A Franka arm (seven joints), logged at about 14 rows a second.
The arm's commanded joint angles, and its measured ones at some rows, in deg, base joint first. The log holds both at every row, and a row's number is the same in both.
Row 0, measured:
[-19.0 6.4 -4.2 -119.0 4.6 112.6 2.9]
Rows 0 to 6, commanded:
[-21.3 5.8 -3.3 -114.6 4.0 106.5 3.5]
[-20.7 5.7 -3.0 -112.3 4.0 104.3 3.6]
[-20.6 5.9 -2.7 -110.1 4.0 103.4 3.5]
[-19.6 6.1 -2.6 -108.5 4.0 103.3 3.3]
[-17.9 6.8 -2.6 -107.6 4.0 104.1 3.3]
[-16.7 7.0 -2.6 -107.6 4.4 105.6 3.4]
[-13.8 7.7 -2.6 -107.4 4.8 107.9 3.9]
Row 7, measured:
[-17.3 6.2 -2.4 -108.7 4.7 105.9 3.0]
